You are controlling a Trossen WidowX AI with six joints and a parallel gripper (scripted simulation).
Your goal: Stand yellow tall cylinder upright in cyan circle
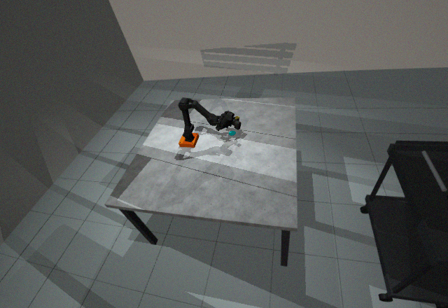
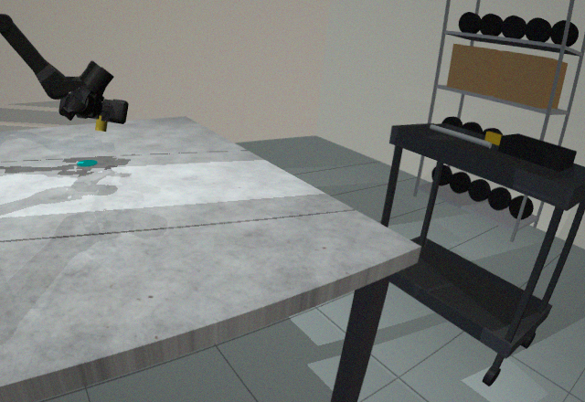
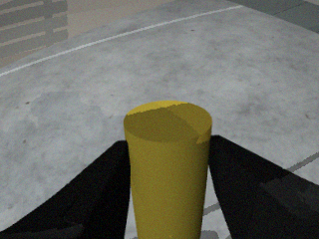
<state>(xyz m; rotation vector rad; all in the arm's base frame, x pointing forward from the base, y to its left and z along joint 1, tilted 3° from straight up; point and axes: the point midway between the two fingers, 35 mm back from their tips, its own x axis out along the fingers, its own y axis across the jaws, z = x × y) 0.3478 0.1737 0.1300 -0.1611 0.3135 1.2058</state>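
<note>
The cyan circle lies 140 mm below my gripper tip, 50 mm behind it and 30 mm to the right of it. Round my gripper tip: yellow tall cylinder: 20 mm below.
</note>
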